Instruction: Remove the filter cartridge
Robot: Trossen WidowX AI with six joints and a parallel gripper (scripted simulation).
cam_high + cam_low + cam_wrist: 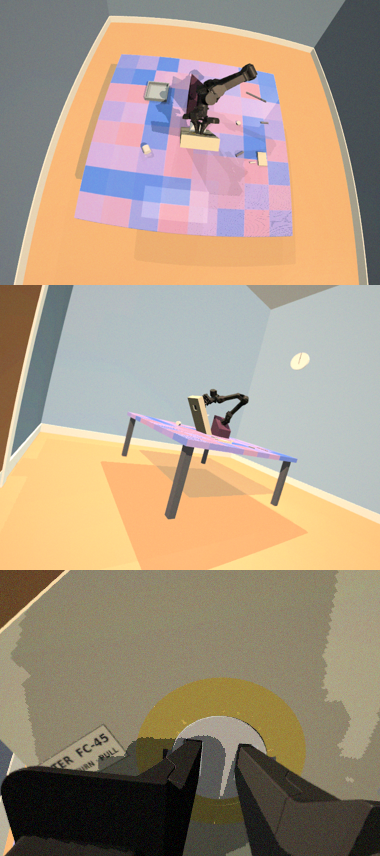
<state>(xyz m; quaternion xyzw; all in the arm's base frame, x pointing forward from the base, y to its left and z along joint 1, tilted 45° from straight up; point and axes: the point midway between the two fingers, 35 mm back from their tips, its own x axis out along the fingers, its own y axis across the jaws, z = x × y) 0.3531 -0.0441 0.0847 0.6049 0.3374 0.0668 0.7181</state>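
My gripper tip is 40 mm past the cream service panel and 80 mm above it. From my gripper tip the other things lie so: grey tray: 420 mm behind, 320 mm to the right, 240 mm below; round filter cartridge: 10 mm ahead, 10 mm below; cream block: 60 mm behind, 450 mm to the left, 240 mm below.
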